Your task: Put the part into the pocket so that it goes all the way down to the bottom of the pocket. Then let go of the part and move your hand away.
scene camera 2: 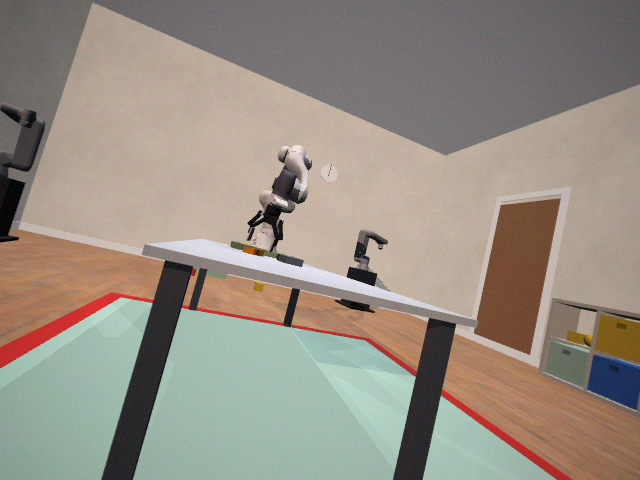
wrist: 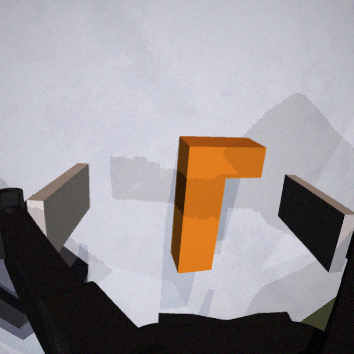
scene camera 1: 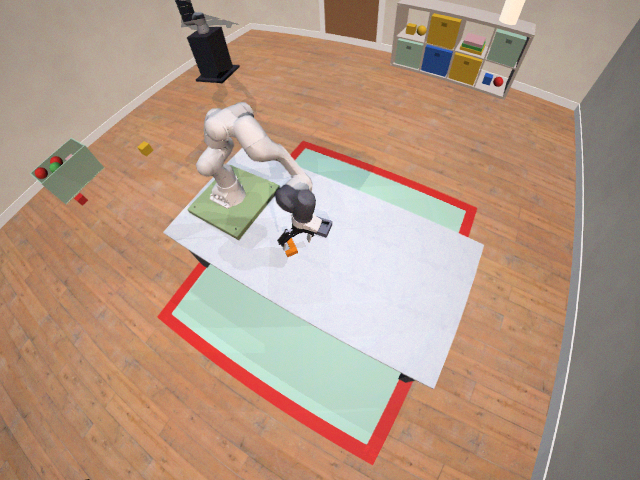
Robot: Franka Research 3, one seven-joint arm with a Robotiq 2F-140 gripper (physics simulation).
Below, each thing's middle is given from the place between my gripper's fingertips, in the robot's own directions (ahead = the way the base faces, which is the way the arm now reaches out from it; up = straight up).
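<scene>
There's the orange part (wrist: 203, 162), and my gripper is now 4 cm past it and 3 cm above it.
</scene>
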